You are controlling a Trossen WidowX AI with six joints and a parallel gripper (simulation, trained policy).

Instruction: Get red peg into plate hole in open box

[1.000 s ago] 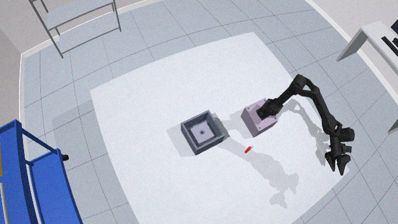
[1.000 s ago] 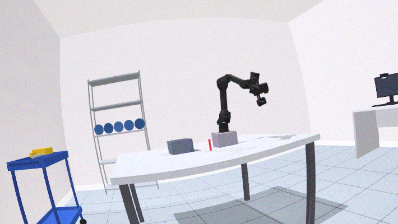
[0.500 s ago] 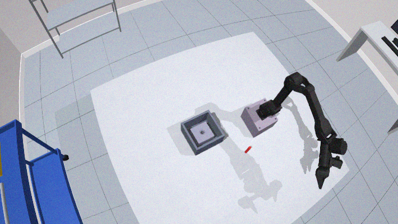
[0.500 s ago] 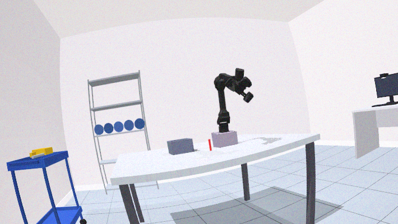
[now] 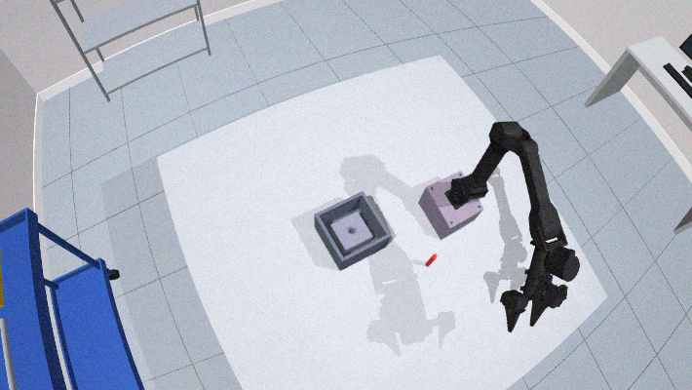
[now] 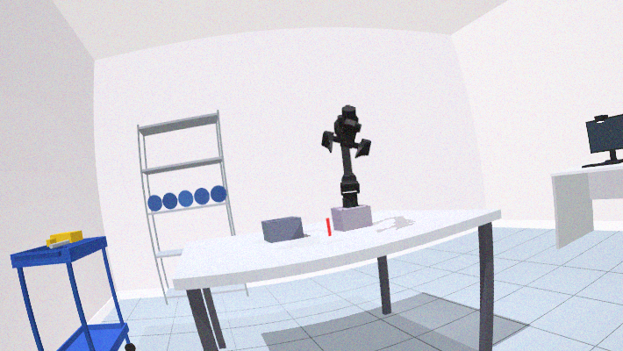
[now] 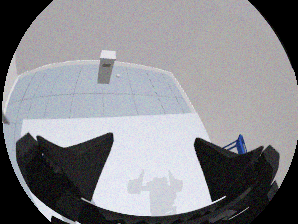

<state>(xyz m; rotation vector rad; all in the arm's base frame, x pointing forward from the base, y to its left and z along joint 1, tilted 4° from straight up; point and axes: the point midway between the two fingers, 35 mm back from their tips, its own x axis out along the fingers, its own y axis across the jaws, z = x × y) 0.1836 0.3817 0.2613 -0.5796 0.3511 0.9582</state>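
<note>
The red peg is 310 mm to the right of my gripper tip, 280 mm below it and 20 mm behind it. Also, from my gripper tip: plate 510 mm to the right, 280 mm below, 130 mm ahead; grey box 510 mm to the right, 300 mm below, 130 mm ahead.
</note>
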